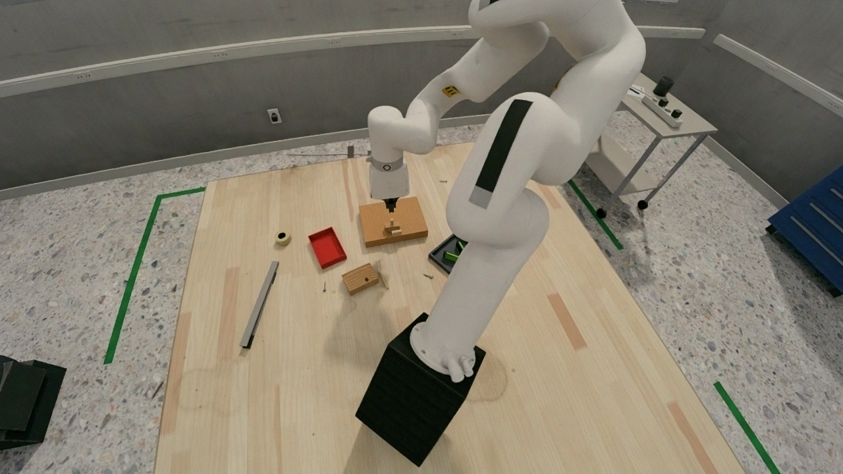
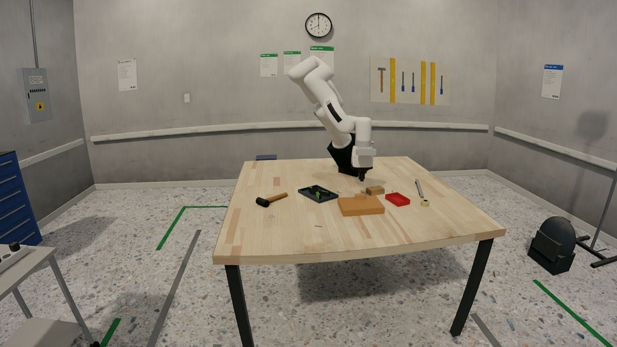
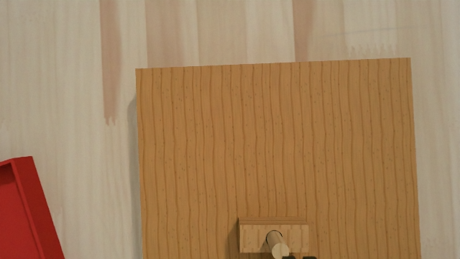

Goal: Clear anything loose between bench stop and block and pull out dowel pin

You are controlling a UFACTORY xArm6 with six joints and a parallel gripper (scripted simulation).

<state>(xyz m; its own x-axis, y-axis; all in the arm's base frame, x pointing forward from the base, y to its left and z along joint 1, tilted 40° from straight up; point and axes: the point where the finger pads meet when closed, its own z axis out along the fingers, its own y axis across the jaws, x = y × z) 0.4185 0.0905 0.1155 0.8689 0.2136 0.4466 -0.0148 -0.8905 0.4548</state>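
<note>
Right now my hand is 90 mm above the dowel pin. Round my hand: small wooden block (110 mm below); red tray (20 mm behind, 210 mm to the left, 140 mm below); thin dowel (160 mm behind, 50 mm to the left, 140 mm below).
</note>
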